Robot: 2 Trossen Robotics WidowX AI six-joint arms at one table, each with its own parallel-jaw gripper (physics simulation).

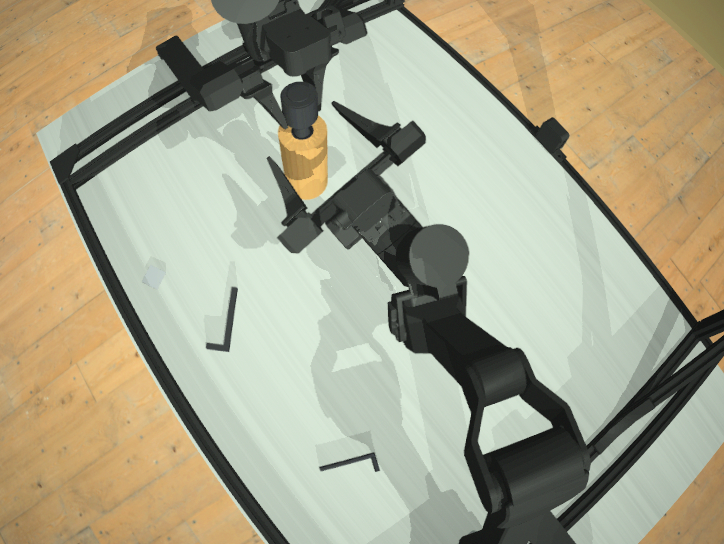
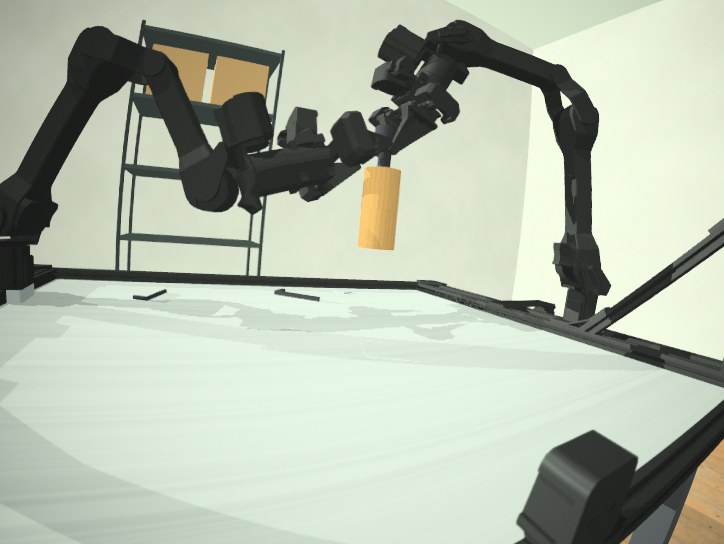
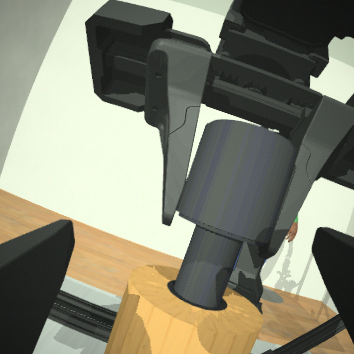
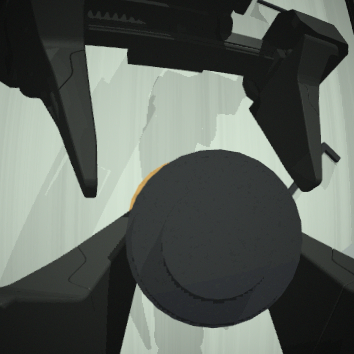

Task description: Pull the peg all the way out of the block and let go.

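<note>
The dark grey peg has a wide head and a thinner shaft. Its lower shaft sits in the hole of the round wooden block; part of the shaft shows above the block. The block hangs nearly upright, high above the table. My right gripper is shut on the peg's head. My left gripper is open and empty, its fingertips spread on both sides near the block's top. How deep the shaft reaches is hidden.
Two black L-shaped pieces lie on the table. A black frame runs along the table's edges. A shelf rack with boxes stands behind the table. The two grippers are very close together.
</note>
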